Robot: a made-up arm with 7 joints. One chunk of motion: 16 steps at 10 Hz.
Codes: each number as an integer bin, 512 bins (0 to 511) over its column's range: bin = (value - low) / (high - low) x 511, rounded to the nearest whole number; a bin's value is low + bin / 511 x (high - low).
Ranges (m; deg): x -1.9..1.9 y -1.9..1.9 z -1.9..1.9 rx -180..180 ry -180..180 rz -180..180
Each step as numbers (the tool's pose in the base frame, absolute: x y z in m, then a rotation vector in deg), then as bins.
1 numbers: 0.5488 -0.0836 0.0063 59.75 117.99 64.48
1 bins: 329 244 256 340 423 347
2 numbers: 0.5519 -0.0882 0.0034 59.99 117.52 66.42
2 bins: 330 244 256 341 422 350
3 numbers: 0.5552 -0.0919 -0.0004 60.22 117.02 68.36
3 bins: 330 243 255 341 422 353
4 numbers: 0.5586 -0.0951 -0.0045 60.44 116.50 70.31
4 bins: 331 243 255 341 421 355
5 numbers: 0.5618 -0.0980 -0.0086 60.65 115.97 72.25
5 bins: 331 242 254 342 420 358
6 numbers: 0.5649 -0.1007 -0.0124 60.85 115.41 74.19
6 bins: 331 242 254 342 419 361
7 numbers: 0.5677 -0.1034 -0.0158 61.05 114.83 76.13
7 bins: 332 242 253 342 418 364
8 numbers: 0.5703 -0.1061 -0.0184 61.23 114.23 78.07
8 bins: 332 241 253 342 418 366
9 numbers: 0.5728 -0.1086 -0.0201 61.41 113.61 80.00
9 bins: 333 241 253 343 417 369
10 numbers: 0.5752 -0.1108 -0.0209 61.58 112.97 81.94
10 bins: 333 241 253 343 416 372
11 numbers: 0.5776 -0.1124 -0.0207 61.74 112.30 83.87
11 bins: 333 240 253 343 415 375
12 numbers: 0.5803 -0.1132 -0.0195 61.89 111.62 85.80
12 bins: 334 240 253 343 414 377
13 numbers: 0.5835 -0.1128 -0.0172 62.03 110.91 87.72
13 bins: 334 240 253 344 413 380
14 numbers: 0.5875 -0.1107 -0.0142 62.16 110.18 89.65
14 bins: 335 241 254 344 412 383
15 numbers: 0.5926 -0.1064 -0.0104 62.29 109.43 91.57
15 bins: 335 241 254 344 411 385
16 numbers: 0.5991 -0.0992 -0.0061 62.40 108.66 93.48
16 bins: 336 242 255 344 410 388
